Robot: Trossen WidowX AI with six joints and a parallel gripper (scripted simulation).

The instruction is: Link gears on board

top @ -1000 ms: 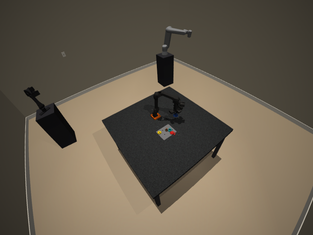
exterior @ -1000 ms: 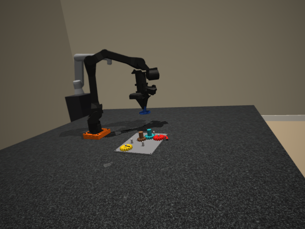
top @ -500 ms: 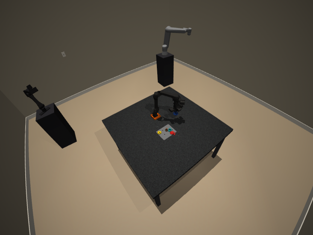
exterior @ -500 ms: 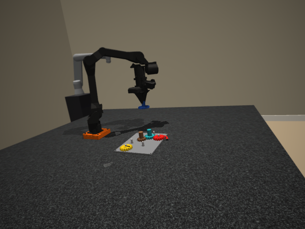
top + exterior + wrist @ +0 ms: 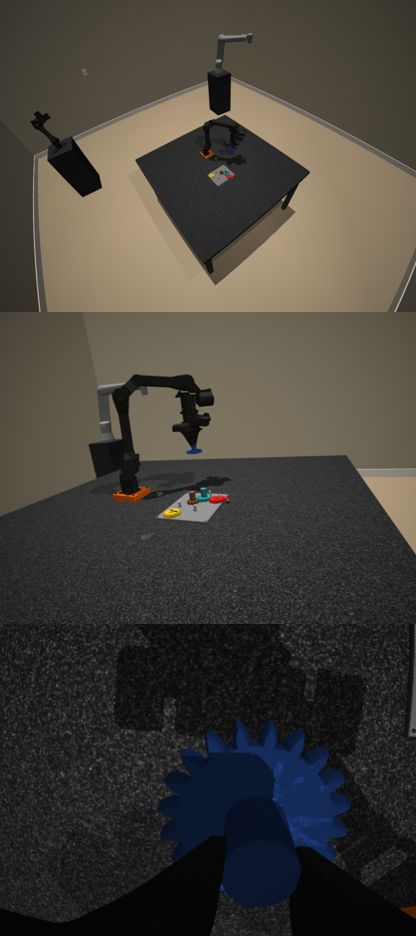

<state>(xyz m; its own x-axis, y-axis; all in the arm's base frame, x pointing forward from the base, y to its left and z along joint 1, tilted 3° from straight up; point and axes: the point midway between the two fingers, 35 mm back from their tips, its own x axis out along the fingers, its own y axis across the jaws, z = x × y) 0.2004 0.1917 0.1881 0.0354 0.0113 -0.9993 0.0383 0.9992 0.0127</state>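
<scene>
The brown gear lies 21 cm to the right of my gripper tip, 14 cm below it and 10 cm ahead of it. Round my gripper tip: red gear 18 cm to the right, 17 cm ahead, 15 cm below; teal gear 18 cm to the right, 14 cm below, 12 cm ahead; yellow gear 31 cm to the right, 15 cm below, 7 cm ahead.
</scene>
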